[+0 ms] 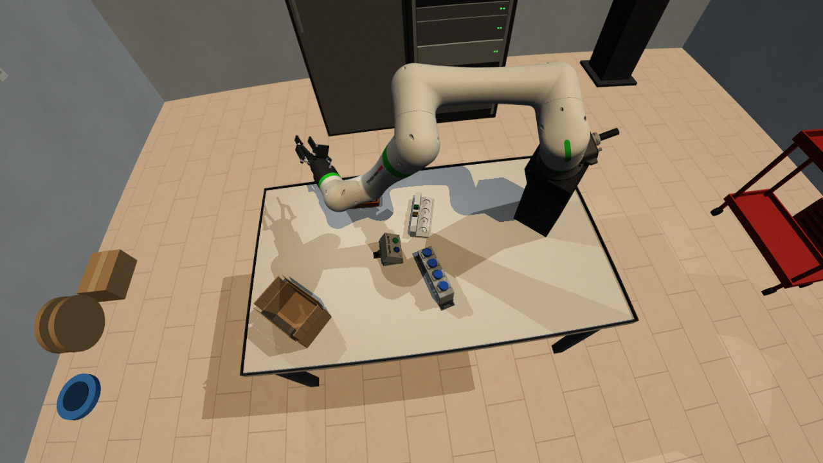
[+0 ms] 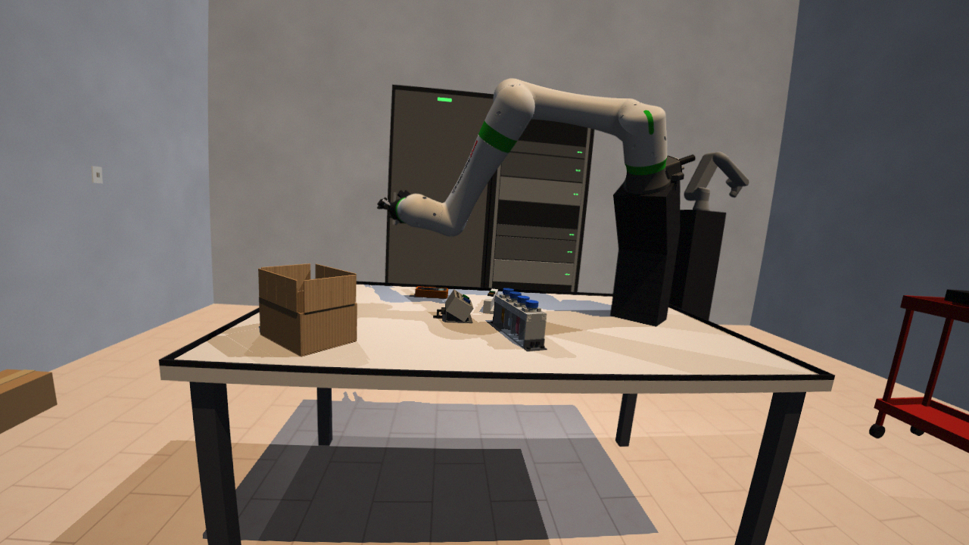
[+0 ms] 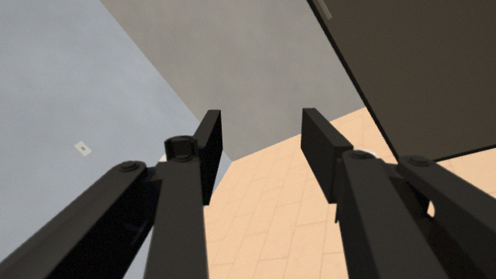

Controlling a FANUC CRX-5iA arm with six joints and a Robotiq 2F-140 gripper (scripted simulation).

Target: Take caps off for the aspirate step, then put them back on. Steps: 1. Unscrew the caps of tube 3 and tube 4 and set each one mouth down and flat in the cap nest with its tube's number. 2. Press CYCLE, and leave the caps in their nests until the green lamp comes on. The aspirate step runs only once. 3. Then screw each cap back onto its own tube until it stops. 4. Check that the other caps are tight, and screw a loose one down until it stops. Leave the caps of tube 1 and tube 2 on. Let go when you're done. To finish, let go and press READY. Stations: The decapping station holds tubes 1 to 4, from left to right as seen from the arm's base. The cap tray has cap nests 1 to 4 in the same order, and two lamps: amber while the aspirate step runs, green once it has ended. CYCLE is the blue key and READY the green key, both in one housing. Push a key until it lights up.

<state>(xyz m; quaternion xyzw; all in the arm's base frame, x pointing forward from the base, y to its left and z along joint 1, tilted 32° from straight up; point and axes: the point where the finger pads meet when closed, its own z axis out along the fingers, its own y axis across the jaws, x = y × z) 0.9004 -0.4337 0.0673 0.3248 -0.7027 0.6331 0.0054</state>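
My gripper is now 470 mm past the blue cap, 520 mm to the right of it and 220 mm above it. Also, from my hand: blue cycle key: 340 mm behind, 420 mm to the left, 270 mm below; key housing: 320 mm behind, 390 mm to the left, 280 mm below; green ready key: 330 mm behind, 370 mm to the left, 270 mm below.
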